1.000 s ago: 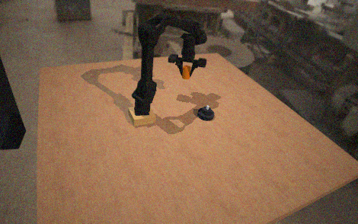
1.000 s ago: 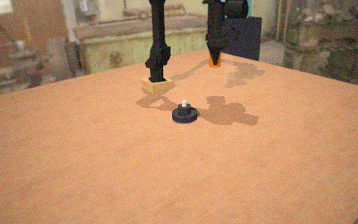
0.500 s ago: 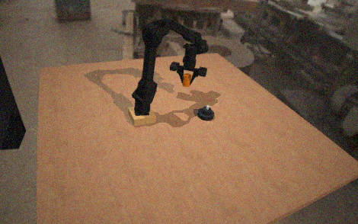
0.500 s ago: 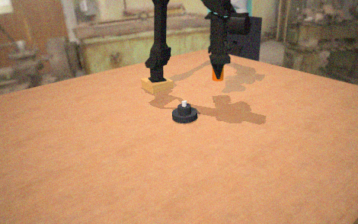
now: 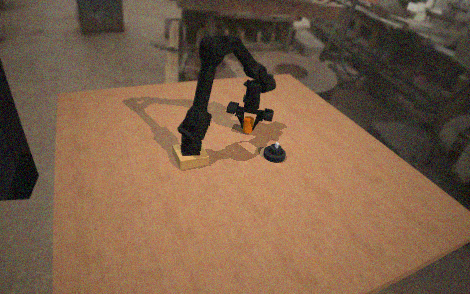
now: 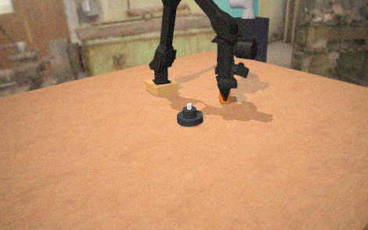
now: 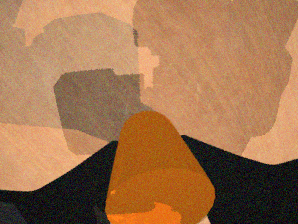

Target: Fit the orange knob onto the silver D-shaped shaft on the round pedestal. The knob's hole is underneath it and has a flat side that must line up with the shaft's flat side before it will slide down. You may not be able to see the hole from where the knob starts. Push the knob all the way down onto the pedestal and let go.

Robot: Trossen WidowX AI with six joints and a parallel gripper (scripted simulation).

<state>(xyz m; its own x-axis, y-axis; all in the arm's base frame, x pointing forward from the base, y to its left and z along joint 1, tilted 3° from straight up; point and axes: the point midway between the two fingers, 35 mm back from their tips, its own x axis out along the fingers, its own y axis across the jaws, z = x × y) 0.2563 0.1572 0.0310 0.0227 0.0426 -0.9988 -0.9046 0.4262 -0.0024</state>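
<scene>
My gripper tip is now 170 mm to the left of the round pedestal, 70 mm short of it and 10 mm below it. The rest, counted from my gripper tip: orange knob 30 mm above.
</scene>
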